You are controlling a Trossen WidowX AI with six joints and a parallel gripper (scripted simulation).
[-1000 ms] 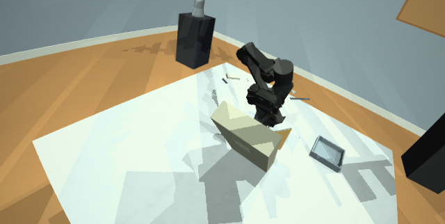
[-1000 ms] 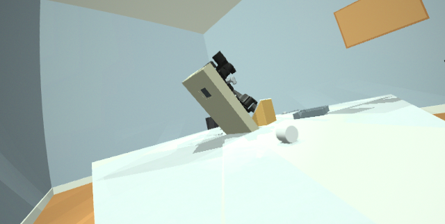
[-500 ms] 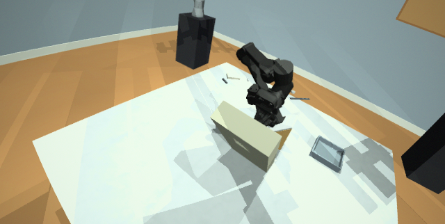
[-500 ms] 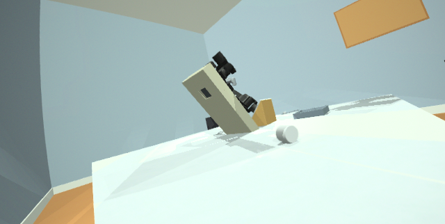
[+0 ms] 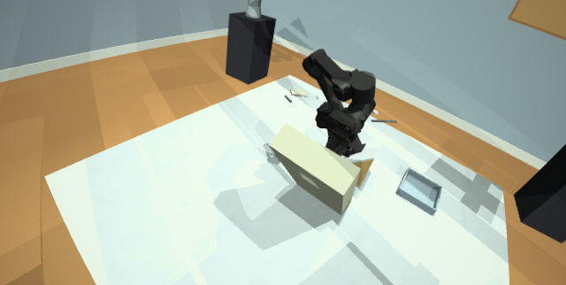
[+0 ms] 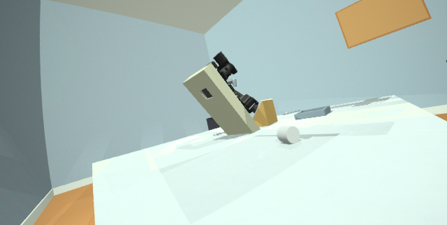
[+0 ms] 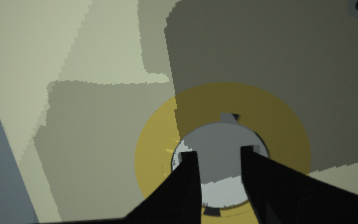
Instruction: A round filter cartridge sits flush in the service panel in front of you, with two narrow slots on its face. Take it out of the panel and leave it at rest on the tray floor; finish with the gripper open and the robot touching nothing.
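Now: gripper tip 1 cm short of the round filter cartridge and 1 cm above it. Round my gripper tip: beige service panel 8 cm below, 4 cm behind; grey tray 41 cm behind, 32 cm to the left, 24 cm below.
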